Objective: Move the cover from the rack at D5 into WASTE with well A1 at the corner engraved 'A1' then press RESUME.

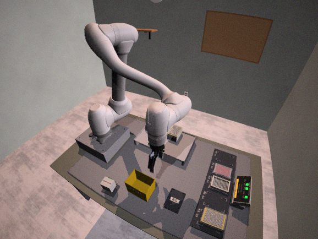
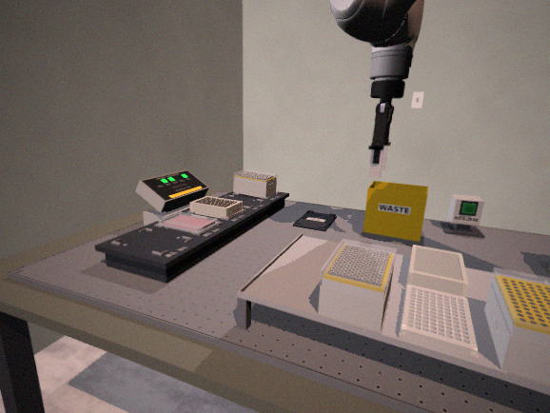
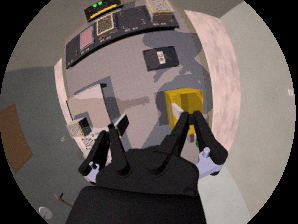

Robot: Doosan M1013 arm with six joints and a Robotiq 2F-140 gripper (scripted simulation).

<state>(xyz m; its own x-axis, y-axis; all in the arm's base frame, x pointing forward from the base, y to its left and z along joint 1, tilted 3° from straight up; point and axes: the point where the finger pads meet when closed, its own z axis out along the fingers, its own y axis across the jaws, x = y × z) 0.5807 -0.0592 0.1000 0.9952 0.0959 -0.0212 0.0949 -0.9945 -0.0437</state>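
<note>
Now: hand 43 cm short of the tip rack, 11 cm to the left of it and 11 cm above it. Round my hand: resume key 23 cm behind, 21 cm to the right, 13 cm below; yellow waste bin 17 cm below, 13 cm to the right, 4 cm behind; regrip nest 21 cm below, 18 cm ahead, 7 cm to the right.
</note>
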